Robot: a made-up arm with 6 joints.
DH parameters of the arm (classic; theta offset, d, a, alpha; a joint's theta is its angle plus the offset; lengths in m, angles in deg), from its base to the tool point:
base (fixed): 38.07 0 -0.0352 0
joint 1: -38.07 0.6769 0.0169 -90
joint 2: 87.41 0 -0.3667 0
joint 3: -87.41 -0.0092 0.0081 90
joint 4: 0 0.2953 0.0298 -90
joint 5: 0 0.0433 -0.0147 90
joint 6: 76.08 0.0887 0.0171 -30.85
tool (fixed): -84.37 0.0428 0 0
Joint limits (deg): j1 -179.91..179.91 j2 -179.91..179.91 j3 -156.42..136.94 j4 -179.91..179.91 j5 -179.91..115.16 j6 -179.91..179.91
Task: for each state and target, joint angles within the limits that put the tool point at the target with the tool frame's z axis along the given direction. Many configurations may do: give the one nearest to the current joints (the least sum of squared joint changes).
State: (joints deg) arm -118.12 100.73 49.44 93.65 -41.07 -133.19
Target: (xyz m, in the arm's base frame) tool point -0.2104 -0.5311 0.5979 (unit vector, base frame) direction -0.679 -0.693 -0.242
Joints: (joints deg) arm -102.26 58.90 95.11 68.99 -70.93 -113.88
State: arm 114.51 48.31 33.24 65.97 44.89 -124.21
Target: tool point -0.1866 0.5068 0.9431 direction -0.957 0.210 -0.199
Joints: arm 93.27 27.90 65.80 57.08 49.73 -121.43
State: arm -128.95 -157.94 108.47 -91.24 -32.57 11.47
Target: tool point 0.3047 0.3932 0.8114 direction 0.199 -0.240 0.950
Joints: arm -132.18 -120.02 72.07 -139.19 -23.84 -14.85
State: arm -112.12 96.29 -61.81 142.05 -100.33 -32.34
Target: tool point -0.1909 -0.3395 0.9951 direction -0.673 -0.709 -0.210
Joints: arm -99.89 84.23 -107.92 160.05 -96.33 -19.62
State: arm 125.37 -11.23 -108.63 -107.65 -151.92 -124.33
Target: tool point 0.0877 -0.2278 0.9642 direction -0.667 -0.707 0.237
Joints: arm 136.95 -0.26 -119.78 -88.24 -125.28 -139.13
